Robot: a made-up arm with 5 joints.
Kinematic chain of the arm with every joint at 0, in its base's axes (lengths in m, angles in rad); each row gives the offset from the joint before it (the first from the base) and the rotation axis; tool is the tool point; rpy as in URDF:
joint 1: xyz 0.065 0 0.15 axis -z
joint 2: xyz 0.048 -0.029 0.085 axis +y
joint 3: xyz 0.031 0 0.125 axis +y
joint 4: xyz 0.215 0 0.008 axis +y
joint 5: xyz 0.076 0.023 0 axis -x
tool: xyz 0 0 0 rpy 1.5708 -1.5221 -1.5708
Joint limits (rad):
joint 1: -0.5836..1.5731
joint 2: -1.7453..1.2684
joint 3: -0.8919..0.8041
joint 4: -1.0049..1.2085
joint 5: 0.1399..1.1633
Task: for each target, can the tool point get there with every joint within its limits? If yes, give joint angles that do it. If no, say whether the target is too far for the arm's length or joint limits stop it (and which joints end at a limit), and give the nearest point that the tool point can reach.
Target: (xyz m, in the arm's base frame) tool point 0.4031 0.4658 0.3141
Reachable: no: too far | nearest point 0.4491 0.2464 0.3008 | short by 0.225 m
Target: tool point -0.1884 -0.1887 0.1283
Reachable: no: joint limits stop it (at a limit: joint 1, joint 2, joint 3, joint 4) | nearest point -0.2148 -0.1919 0.3043 | short by 0.178 m
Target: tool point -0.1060 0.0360 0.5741
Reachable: yes | joints 0.2417 -1.2097 -0.6930 -0.2068 0.6790
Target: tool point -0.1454 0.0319 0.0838
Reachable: no: joint limits stop it (at a limit: joint 1, joint 2, joint 3, joint 4) | nearest point 0.0590 -0.0049 0.0608 | short by 0.209 m
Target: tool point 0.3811 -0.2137 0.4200
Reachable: yes | joints 0.5787 0.1785 -0.4528 0.2535 1.0209
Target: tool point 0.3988 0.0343 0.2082
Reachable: yes | joints -0.1203 0.0885 0.5929 -0.4242 0.2327
